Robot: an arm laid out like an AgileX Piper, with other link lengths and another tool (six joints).
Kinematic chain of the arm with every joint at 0, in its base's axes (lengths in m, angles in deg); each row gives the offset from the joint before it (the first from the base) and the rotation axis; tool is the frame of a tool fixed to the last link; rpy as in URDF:
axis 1: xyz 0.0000 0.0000 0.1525 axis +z
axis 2: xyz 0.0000 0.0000 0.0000 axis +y
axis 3: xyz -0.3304 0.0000 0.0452 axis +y
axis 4: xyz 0.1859 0.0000 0.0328 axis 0.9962 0 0.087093
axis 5: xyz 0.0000 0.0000 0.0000 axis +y
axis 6: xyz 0.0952 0.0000 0.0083 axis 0.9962 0 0.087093
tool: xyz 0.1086 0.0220 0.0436 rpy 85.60 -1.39 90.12
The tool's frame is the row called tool.
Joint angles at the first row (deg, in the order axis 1, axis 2, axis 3, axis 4, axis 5, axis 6):
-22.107 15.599 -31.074 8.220 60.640 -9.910
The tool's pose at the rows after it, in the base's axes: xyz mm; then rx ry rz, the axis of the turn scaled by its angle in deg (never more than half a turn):
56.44, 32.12, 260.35, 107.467, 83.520, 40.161
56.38, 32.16, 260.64, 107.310, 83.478, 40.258
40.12, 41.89, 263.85, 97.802, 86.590, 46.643
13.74, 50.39, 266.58, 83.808, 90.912, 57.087
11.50, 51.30, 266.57, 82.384, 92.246, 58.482
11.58, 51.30, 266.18, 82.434, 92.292, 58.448
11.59, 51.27, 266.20, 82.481, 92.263, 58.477
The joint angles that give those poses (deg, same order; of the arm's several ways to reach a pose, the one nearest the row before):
-22.107 15.599 -31.073 8.219 60.580 -9.910
-22.054 15.514 -31.076 8.219 60.510 -9.909
-15.268 8.994 -30.967 8.220 60.509 -9.910
-4.413 0.020 -30.966 8.325 60.593 -9.909
-2.642 -0.354 -30.899 8.502 60.537 -9.909
-2.643 -0.354 -30.834 8.503 60.538 -9.910
-2.643 -0.355 -30.834 8.503 60.538 -9.859

